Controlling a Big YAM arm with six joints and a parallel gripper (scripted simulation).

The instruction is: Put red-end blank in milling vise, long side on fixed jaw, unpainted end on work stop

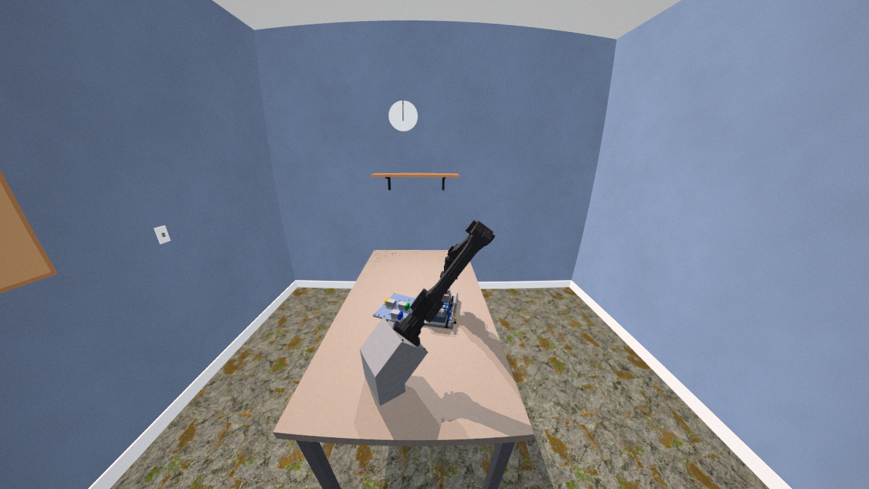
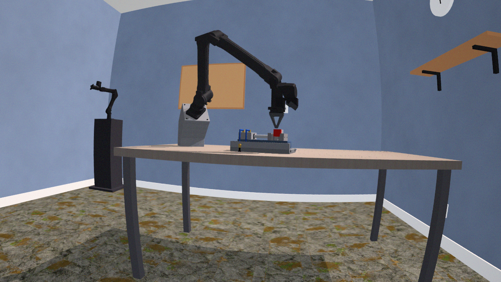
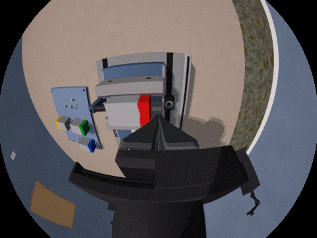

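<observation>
The work stop lies 9 cm to the left of my hand, 4 cm below it and 3 cm ahead of it. Round my hand: green-ended blank 28 cm to the left, 10 cm below, 2 cm behind; then blue plate 32 cm to the left, 12 cm below; then vise 9 cm below, 6 cm to the left, 5 cm behind.
</observation>
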